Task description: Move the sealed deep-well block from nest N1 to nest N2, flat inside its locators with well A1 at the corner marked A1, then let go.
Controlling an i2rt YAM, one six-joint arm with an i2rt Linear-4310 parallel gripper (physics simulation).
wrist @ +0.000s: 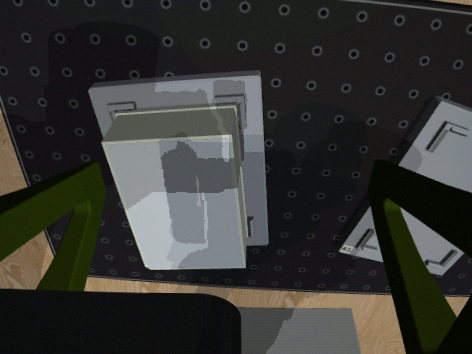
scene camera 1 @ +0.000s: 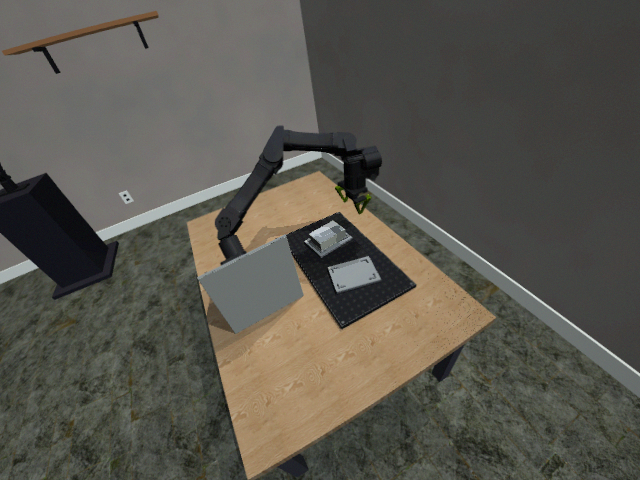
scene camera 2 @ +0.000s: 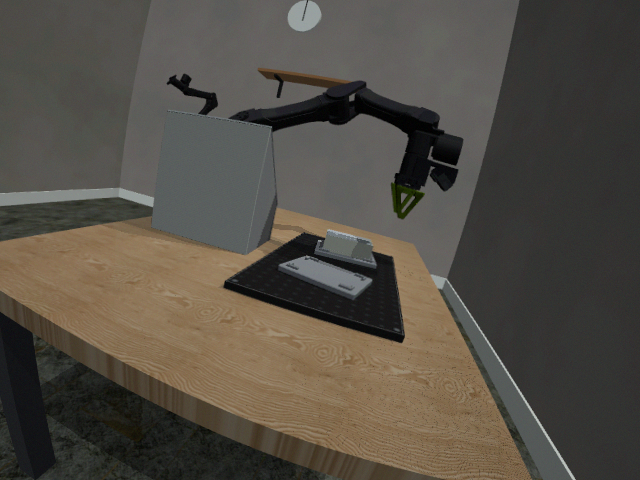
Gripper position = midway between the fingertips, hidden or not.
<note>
My gripper (scene camera 2: 398,215) is open, holding nothing. Also in view: a grey block (scene camera 2: 337,242). Further things: a grey nest plate (scene camera 2: 337,280) and a grey nest plate (wrist: 243,87).
The grey block is seen too in the wrist view (wrist: 178,169). My gripper also shows in the wrist view (wrist: 236,175).
</note>
